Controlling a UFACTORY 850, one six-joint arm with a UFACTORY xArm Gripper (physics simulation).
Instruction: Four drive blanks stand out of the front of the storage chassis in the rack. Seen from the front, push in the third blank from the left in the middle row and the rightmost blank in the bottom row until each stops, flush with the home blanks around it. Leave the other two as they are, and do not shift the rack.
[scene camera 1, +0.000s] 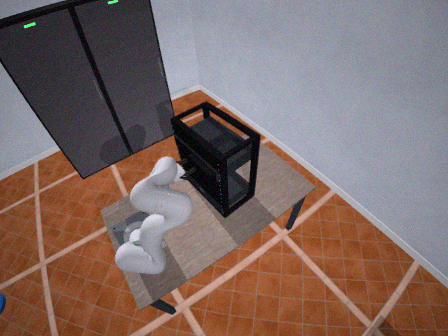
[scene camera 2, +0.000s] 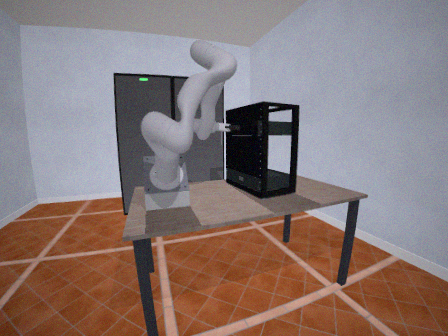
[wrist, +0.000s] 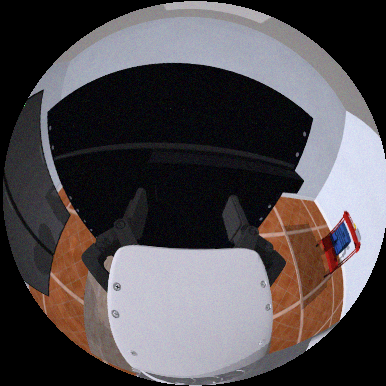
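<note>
The black rack (scene camera 1: 241, 206) (scene camera 2: 264, 150) stands upright on the table. Its dark front faces the arm and fills the middle of the wrist view. The storage chassis (wrist: 225, 167) shows as a dark band across the front in the wrist view; the single drive blanks are too dark to tell apart. My gripper (scene camera 1: 186, 168) (scene camera 2: 234, 128) (wrist: 186, 201) is open with nothing between its fingers. The fingers point at the rack's front, in its upper half and close to it. Whether a fingertip touches a blank cannot be told.
The wooden table (scene camera 1: 200, 250) (scene camera 2: 220, 200) carries the arm's base and the rack. A tall dark cabinet (scene camera 1: 50, 90) (scene camera 2: 145, 115) (wrist: 25, 200) stands behind the table. A red cart (wrist: 330, 257) with a blue load stands on the floor at the right in the wrist view.
</note>
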